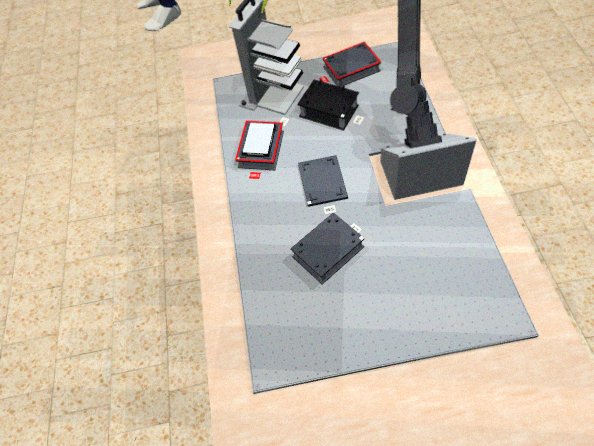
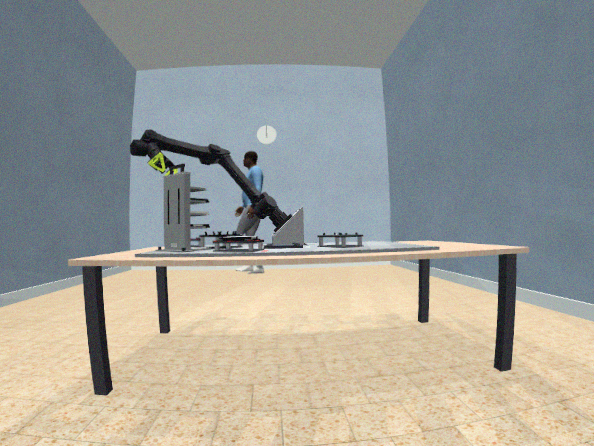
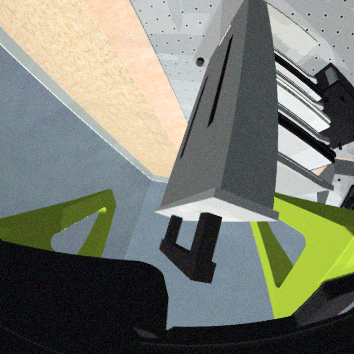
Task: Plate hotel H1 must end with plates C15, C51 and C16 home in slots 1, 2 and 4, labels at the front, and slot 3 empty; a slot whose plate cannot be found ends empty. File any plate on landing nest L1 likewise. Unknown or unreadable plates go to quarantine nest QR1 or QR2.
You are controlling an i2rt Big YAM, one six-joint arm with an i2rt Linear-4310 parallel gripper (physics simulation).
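Places are measured from the arm's base along level axes (x ahead, y left, z up), in metres.
Pixels of known places: gripper, fingertip midpoint: [image 1: 245, 9] [image 2: 170, 176] [image 3: 178, 195]; arm's base at its link origin: [image 1: 422, 143] [image 2: 284, 223].
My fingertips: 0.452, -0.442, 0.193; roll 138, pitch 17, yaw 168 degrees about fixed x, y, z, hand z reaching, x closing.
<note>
For each thing: its top centre in the pictures, then the offset to it from my fingertips, as dx, dy, dz. "spot": a spot on its surface instead.
- black handle at a spot on its surface: [image 3: 204, 245] spot: -0.027, -0.011, +0.027
- dark-edged upper plate at its top centre: [image 3: 272, 152] [image 1: 275, 45] -0.072, +0.069, -0.088
- pale middle plate at its top centre: [image 3: 273, 118] [image 1: 277, 60] -0.072, +0.069, -0.141
- dark-edged lower plate at its top centre: [image 3: 273, 91] [image 1: 279, 73] -0.072, +0.069, -0.194
- bare grey shelf at its top centre: [image 3: 262, 180] [image 1: 270, 34] -0.063, +0.063, -0.049
- red-rimmed quarantine nest at a spot on its surface: [image 1: 241, 159] spot: +0.078, +0.350, -0.260
- red-rimmed nest at its top centre: [image 1: 351, 58] -0.319, -0.021, -0.254
- black raised nest at its top centre: [image 3: 334, 129] [image 1: 327, 94] [image 2: 220, 231] -0.216, +0.161, -0.224
- flat dark nest at its top centre: [image 1: 322, 177] [image 2: 282, 243] -0.159, +0.446, -0.282
- raised dark nest at its top centre: [image 1: 327, 241] [image 2: 340, 232] -0.144, +0.692, -0.240
Plate hotel H1 [image 1: 246, 70] [image 2: 176, 210] [image 3: 250, 100] stands upright with a black handle [image 1: 245, 9] [image 3: 204, 245] on top. Three plates show stacked apart in it: a dark-edged upper plate [image 1: 279, 49], a pale middle plate [image 1: 277, 64] and a dark-edged lower plate [image 1: 281, 77]. Above them is a bare grey shelf [image 1: 270, 33] [image 3: 296, 175]. Their labels are unreadable, and I cannot tell the slot numbers. A white-topped, dark-edged plate [image 1: 259, 138] lies on a red-rimmed quarantine nest [image 1: 241, 159]. My gripper [image 1: 247, 4] [image 2: 169, 170] [image 3: 178, 195] is open and empty, its lime fingers either side of the handle.
Another red-rimmed nest [image 1: 351, 60] stands behind a black raised nest [image 1: 329, 101]. A flat dark nest [image 1: 322, 180] and a raised dark nest [image 1: 327, 247] stand nearer the front, small tags unreadable. The arm base [image 1: 430, 167] [image 2: 292, 232] is at the right. A person [image 2: 254, 185] stands beyond the table.
</note>
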